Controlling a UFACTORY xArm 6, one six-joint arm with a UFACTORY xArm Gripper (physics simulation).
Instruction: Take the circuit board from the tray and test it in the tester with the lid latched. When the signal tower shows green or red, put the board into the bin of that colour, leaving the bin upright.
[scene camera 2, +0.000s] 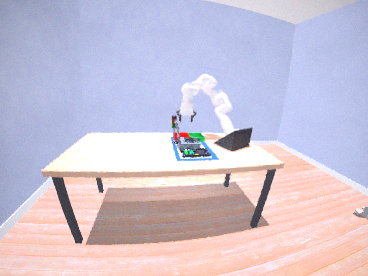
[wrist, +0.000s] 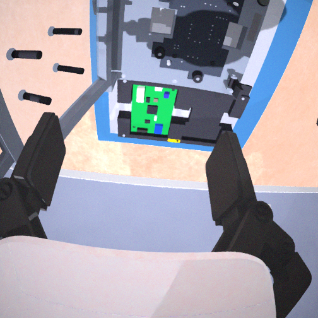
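Pixels of known places: gripper, fingertip midpoint: (scene camera 2: 185, 122); arm's base, origin of the base link: (scene camera 2: 231, 135).
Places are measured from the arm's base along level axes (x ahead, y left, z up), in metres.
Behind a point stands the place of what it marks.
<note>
My gripper (scene camera 2: 186, 120) {z 0.129, x 0.456, y 0.012 m} (wrist: 137, 138) is open and empty, high above the table. The green circuit board (scene camera 2: 188, 151) {z -0.076, x 0.456, y 0.154 m} (wrist: 150, 119) lies in the left part of the black tray (wrist: 202, 120). The grey tester (scene camera 2: 190, 142) {z -0.041, x 0.413, y 0.046 m} (wrist: 140, 62) stands beside the tray, with no board visible on its dark nest in the wrist view. A grey frame, apparently the raised lid (wrist: 115, 45), stands at the tester's left side in that view. The signal tower (scene camera 2: 174, 121) shows small red and green parts; which lamp is lit, I cannot tell. The red bin (scene camera 2: 181, 135) {z -0.084, x 0.417, y -0.284 m} and green bin (scene camera 2: 197, 136) {z -0.094, x 0.244, y -0.271 m} stand behind the tester.
A blue-bordered mat (scene camera 2: 214, 156) {z -0.099, x 0.259, y 0.224 m} (wrist: 104, 125) lies under the tester and tray on the wooden table (scene camera 2: 110, 155) {z -0.102, x 1.062, y 0.122 m}. A dark wedge-shaped box (scene camera 2: 240, 139) {z -0.003, x -0.035, y 0.113 m} stands near the arm's base. Several short black pegs (wrist: 27, 54) show left of the tester in the wrist view.
</note>
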